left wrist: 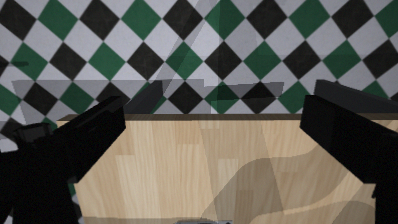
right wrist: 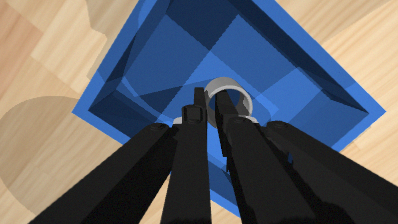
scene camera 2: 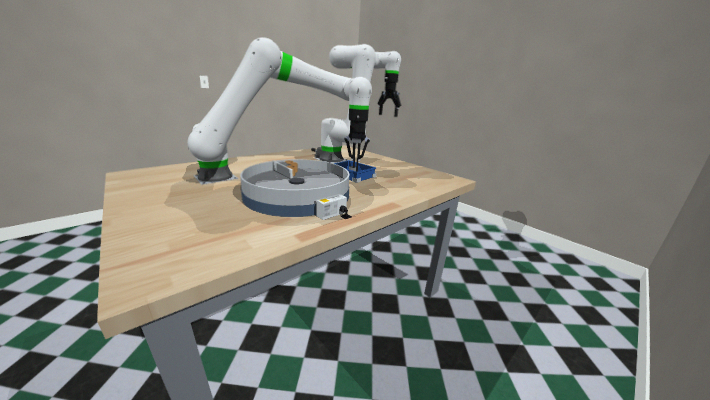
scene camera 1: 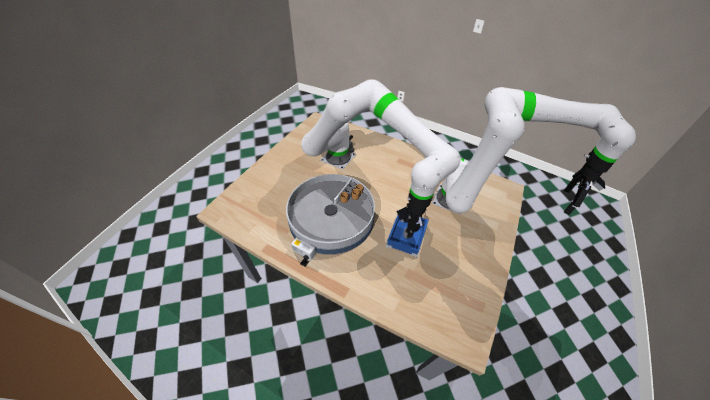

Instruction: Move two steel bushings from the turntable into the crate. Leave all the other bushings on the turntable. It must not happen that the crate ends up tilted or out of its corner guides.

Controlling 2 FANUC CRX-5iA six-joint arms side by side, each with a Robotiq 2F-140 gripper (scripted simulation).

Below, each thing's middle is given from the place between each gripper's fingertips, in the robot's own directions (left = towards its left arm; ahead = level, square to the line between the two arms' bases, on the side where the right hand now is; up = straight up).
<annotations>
I see the blue crate (right wrist: 149, 73) 3 cm below my right hand, 1 cm to the right of it and 1 cm behind it. From my right hand the other things lie so: turntable (scene camera 1: 341, 221) (38 cm to the right, 6 cm ahead).
My left gripper (scene camera 1: 566, 202) is now 620 mm to the left of the blue crate, 320 mm short of it and 250 mm above it. Also, from my left hand: turntable: 990 mm to the right, 400 mm ahead, 220 mm below.
</annotations>
